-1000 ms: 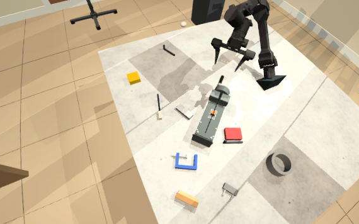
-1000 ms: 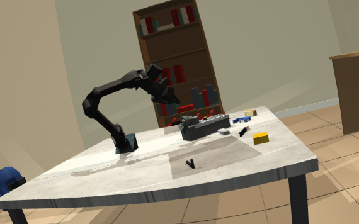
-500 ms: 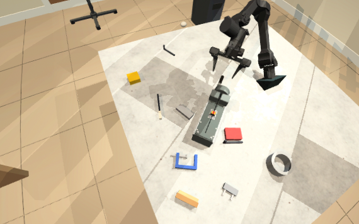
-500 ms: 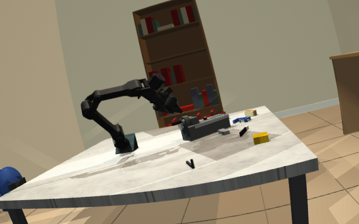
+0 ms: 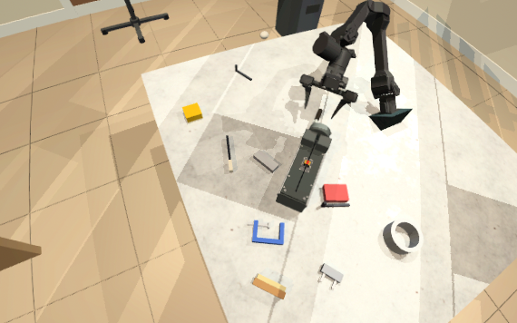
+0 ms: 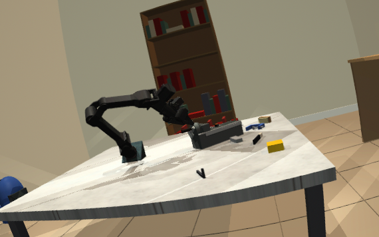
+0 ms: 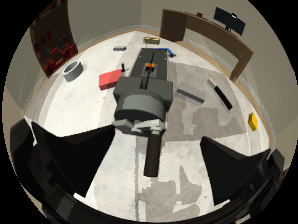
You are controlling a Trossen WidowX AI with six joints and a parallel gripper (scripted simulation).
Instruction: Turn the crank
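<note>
My gripper tip is 20 mm past the crank handle, 10 mm to the left of it and 20 mm above it. Round my gripper tip: grey block 200 mm ahead, 10 mm to the left, 120 mm below; then red pointer 120 mm ahead, 110 mm to the left, 50 mm below; then red block 70 mm ahead, 230 mm to the left, 120 mm below.
</note>
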